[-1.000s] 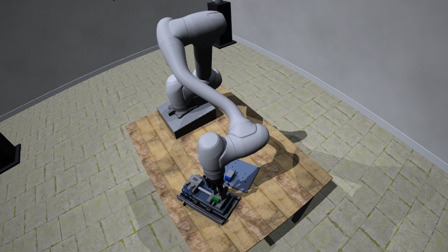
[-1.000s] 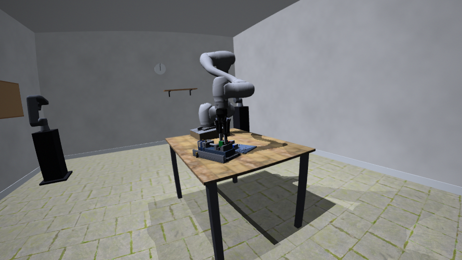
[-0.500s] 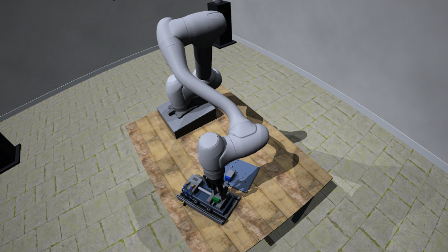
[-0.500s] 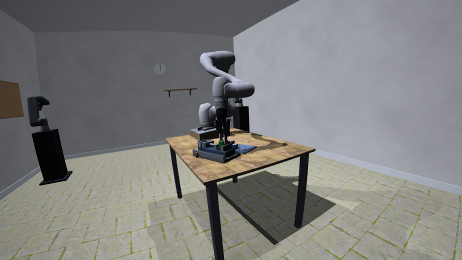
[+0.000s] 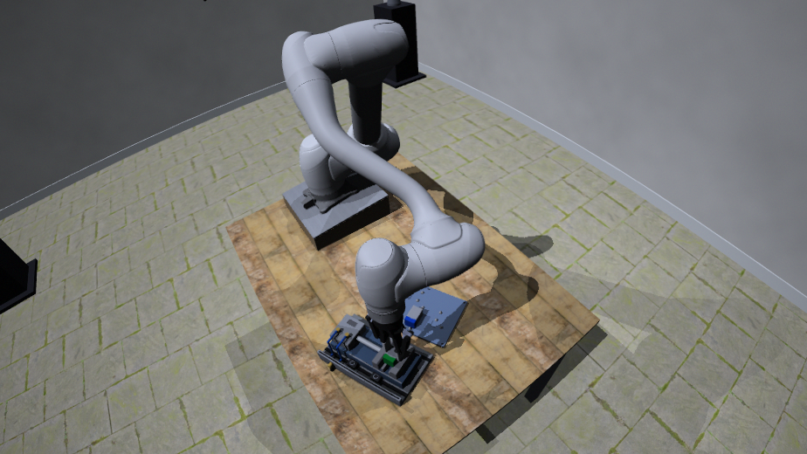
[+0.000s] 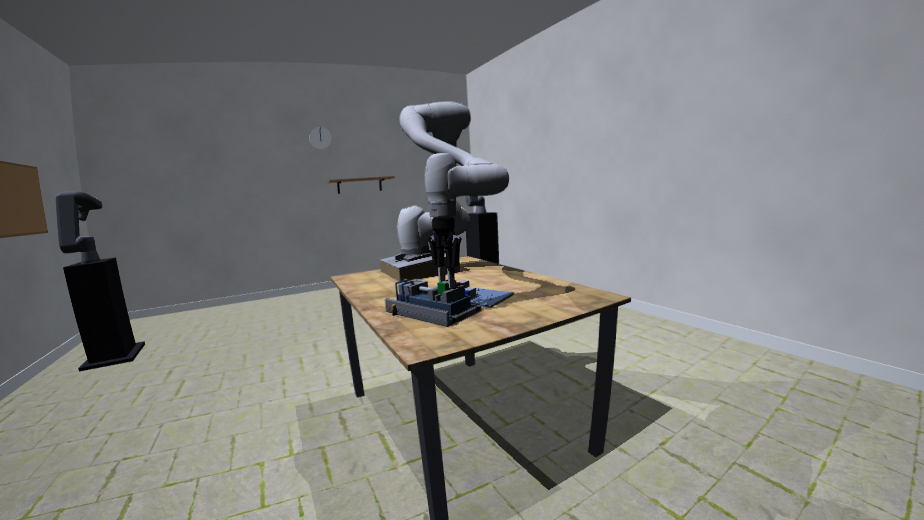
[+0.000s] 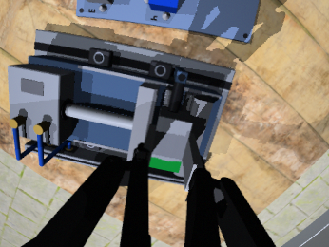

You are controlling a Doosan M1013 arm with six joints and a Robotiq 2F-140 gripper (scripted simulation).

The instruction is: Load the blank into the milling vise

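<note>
Now: hand 2 cm past the work stop rod, 4 cm to the right of it and 5 cm above it. Round my hand: blue-ended blank: 10 cm behind, 15 cm to the left, 11 cm below; then hose block: 16 cm behind, 6 cm to the right, 6 cm below; then moving jaw: 3 cm behind, 1 cm to the right, 6 cm below.
</note>
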